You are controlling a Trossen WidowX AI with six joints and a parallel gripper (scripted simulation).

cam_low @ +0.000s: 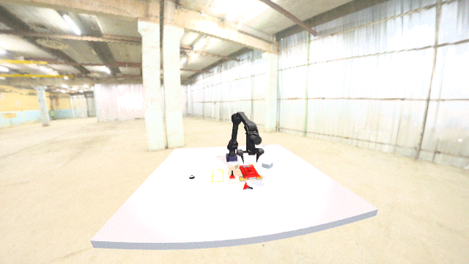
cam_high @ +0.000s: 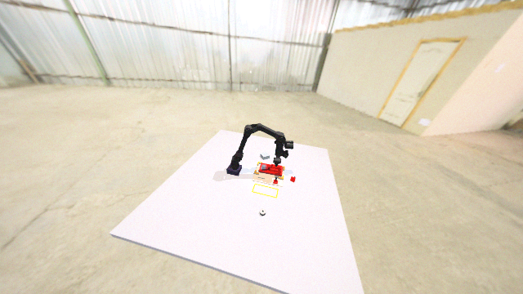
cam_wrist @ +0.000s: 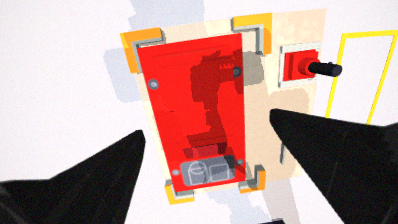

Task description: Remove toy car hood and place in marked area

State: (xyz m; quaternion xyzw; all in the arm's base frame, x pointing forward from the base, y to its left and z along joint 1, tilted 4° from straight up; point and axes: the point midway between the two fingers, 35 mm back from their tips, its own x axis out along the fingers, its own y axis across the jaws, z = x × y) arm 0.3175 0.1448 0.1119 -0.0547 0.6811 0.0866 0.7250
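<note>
My gripper tip is now 60 mm above the hood. Also, from my gripper tip: white wheel 410 mm to the right, 90 mm below, 50 mm ahead.
</note>
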